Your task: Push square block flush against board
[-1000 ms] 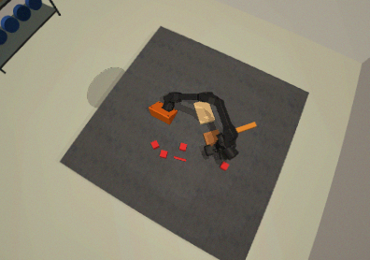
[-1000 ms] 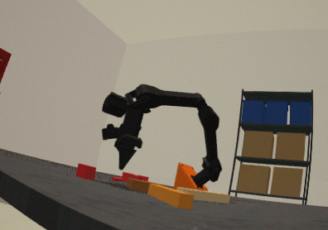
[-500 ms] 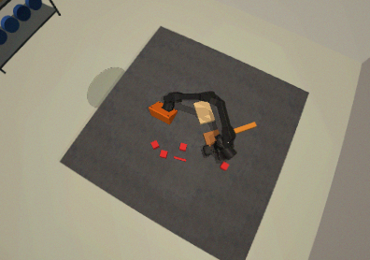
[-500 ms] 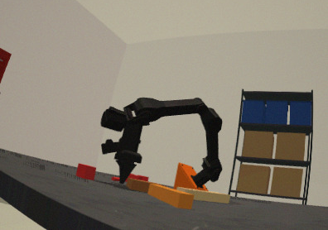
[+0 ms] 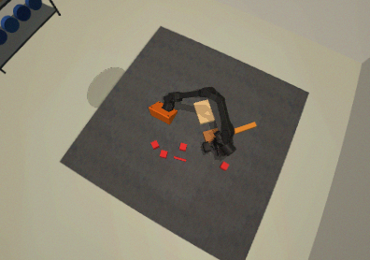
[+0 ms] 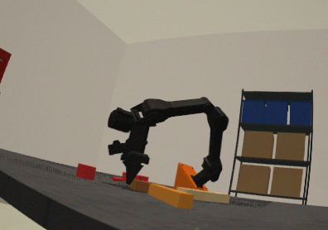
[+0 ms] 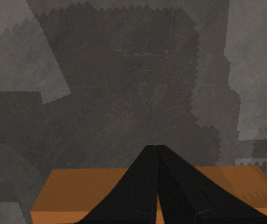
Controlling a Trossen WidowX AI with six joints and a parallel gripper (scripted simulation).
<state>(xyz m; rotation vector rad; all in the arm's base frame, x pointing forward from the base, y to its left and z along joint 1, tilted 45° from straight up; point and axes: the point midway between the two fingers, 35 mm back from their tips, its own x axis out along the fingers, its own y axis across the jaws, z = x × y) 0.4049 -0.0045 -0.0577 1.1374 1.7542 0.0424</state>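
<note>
The square block lies 50 mm behind my gripper tip and 40 mm to the left of it. Round my gripper tip: thin red strip (160 mm behind, 190 mm to the right); then orange board (90 mm ahead, 190 mm to the left, 10 mm above).
</note>
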